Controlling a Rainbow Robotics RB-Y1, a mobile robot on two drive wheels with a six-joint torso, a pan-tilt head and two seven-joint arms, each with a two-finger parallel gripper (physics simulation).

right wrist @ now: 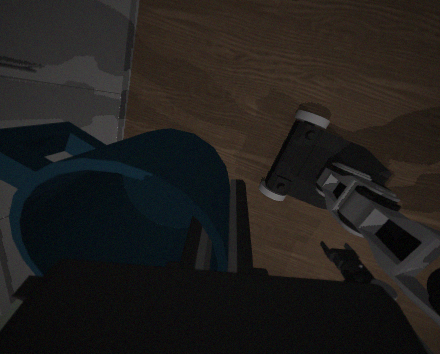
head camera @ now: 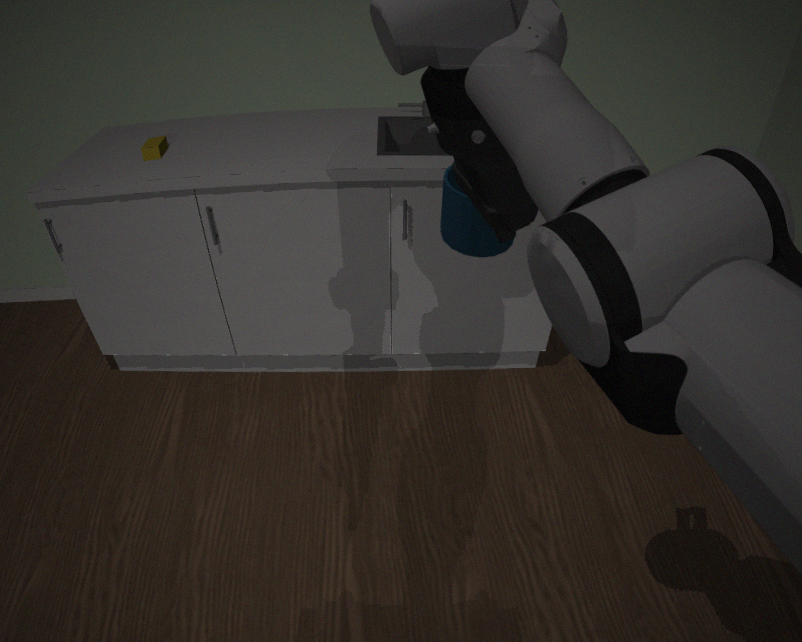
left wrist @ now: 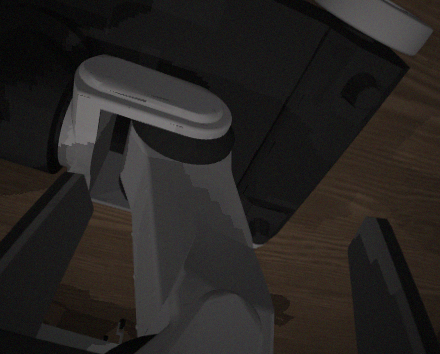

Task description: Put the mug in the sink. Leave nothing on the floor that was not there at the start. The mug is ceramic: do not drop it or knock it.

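Places are measured from the robot's base along level axes (x ahead, y left, z up), in metres.
Pixels of known places: left gripper, fingertip midpoint: (right wrist: 333,243) (left wrist: 219,213); right gripper, fingertip midpoint: (right wrist: 223,189) (head camera: 503,234); robot's base at its link origin: (right wrist: 287,154).
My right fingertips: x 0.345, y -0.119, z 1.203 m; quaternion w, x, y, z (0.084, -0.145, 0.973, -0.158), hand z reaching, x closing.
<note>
Ahead of a thing's pixels: the offset from my right fingertips to its top centre. Level surfaces: height alone.
The blue mug {dx +0.050, dy +0.019, dz +0.060 m} (head camera: 461,220) (right wrist: 172,150) hangs in the air in front of the cabinet doors, below countertop level in the head picture. My right gripper (head camera: 498,224) (right wrist: 223,189) is shut on the mug's wall near its rim, one finger inside and one outside. In the right wrist view the mug's opening faces the camera and its handle is at the upper left. The sink (head camera: 406,137) is set into the counter {dz -0.292 m} (head camera: 267,143), behind and above the mug; my arm hides its right part. My left gripper (left wrist: 219,213) (right wrist: 333,243) is open and empty, beside the robot's base.
A yellow block {dx +1.051, dy +0.939, dz -0.247 m} (head camera: 153,147) lies on the counter's left part. Part of the faucet (head camera: 411,105) shows behind the sink; the arm covers the rest. Cabinet doors (head camera: 294,267) with handles stand below the countertop. The mobile base (left wrist: 280,110) (right wrist: 305,160) stands on the wooden floor {dz -1.202 m} (head camera: 267,502).
</note>
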